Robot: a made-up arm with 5 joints.
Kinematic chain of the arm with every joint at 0, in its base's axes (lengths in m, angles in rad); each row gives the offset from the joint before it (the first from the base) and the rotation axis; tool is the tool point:
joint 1: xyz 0 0 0.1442 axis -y
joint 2: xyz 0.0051 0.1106 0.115 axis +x
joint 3: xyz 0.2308 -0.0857 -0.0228 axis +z
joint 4: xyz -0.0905 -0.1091 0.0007 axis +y
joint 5: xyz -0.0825 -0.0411 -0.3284 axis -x
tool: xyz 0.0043 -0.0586 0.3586
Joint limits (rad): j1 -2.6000..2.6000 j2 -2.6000..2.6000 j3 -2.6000..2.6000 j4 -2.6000..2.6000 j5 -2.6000..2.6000
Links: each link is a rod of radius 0.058 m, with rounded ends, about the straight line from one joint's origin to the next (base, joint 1, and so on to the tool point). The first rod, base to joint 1, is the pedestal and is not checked.
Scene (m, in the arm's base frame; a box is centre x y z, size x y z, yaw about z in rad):
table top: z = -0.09
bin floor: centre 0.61 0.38 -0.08 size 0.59 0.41 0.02 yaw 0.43
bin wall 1: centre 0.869 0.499 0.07 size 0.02 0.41 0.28 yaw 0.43
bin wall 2: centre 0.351 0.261 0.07 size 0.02 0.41 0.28 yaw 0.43
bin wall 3: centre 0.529 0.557 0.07 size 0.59 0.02 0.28 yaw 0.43
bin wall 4: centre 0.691 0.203 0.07 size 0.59 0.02 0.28 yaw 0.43
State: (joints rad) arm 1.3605 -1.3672 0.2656 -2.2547 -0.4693
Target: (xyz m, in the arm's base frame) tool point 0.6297 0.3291 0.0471
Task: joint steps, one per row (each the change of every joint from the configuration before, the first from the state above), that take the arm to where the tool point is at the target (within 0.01 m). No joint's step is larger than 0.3 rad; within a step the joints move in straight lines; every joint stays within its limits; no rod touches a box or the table.
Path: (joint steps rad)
1: -0.1304 -0.0083 -0.0666 0.0041 0.2779
2: -0.1304 -0.0083 -0.0667 0.0040 0.2778
3: -0.1304 -0.0083 -0.0666 0.0041 0.2779
4: -0.1304 -0.0084 -0.0667 0.0041 0.2778
5: -0.1304 -0.0083 -0.0666 0.0040 0.2779
6: -0.1304 -0.0083 -0.0667 0.0041 0.2778
7: -0.1305 -0.0083 -0.0666 0.0040 0.2779
8: -0.1304 -0.0083 -0.0667 0.0041 0.2778
9: -0.1304 -0.0083 -0.0666 0.0041 0.2779
10: -0.1304 -0.0083 -0.0667 0.0040 0.2778
11: -0.1948 -0.0589 0.0977 0.0025 -0.0279
12: -0.1948 -0.0588 0.0977 0.0024 -0.0280

